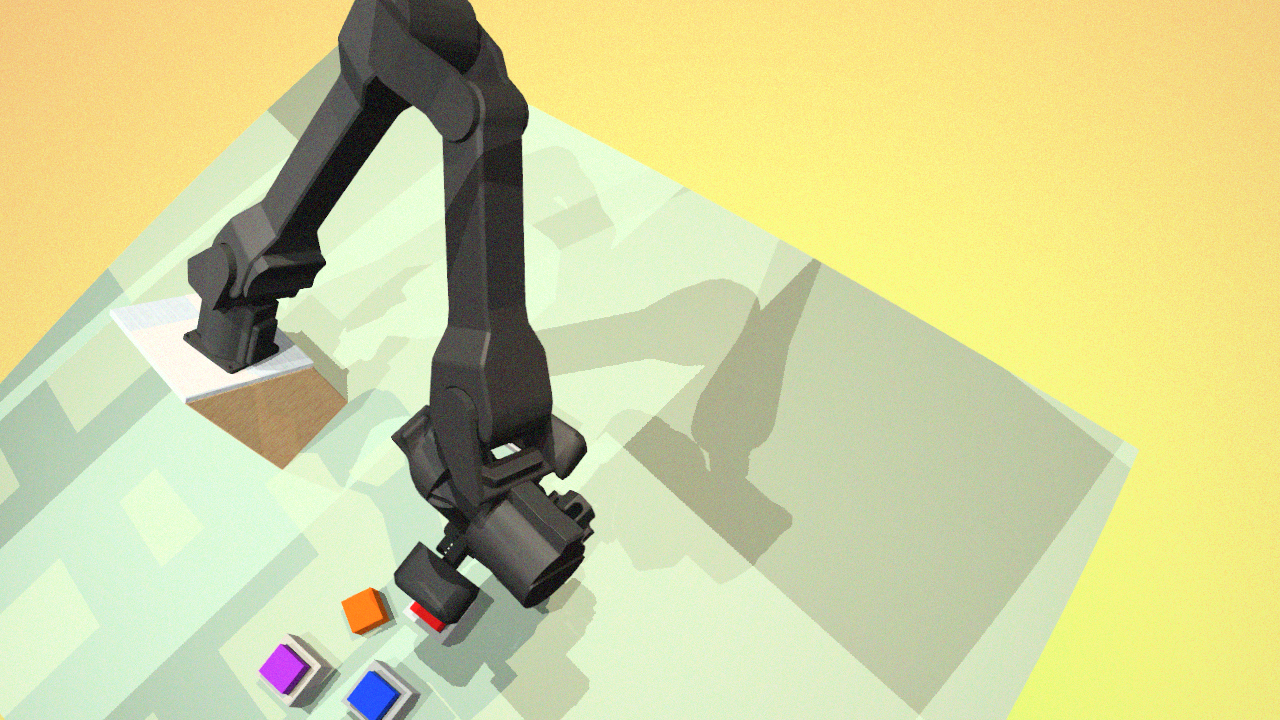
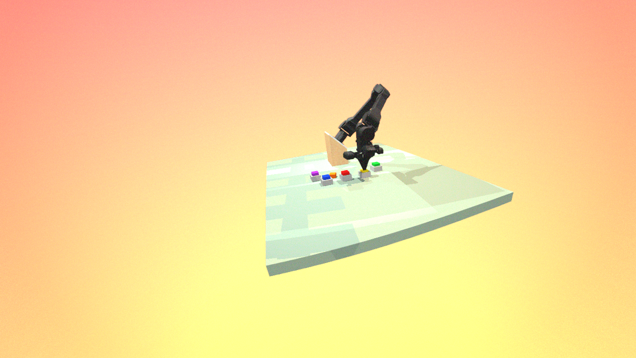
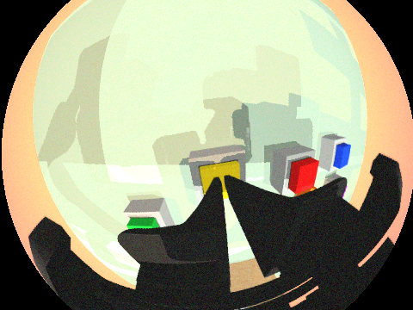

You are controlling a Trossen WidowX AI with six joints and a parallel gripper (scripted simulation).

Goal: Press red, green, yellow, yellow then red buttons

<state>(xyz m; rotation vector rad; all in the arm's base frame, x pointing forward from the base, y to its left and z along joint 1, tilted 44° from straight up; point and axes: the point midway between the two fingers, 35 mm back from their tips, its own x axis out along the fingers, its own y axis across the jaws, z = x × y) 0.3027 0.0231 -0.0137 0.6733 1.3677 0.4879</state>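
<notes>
My gripper tip is 10 mm above the yellow button. Round my gripper tip: red button: 20 mm behind, 90 mm to the right; then green button: 50 mm behind, 90 mm to the left; then orange block: 90 mm behind, 130 mm to the right, 20 mm below.
</notes>
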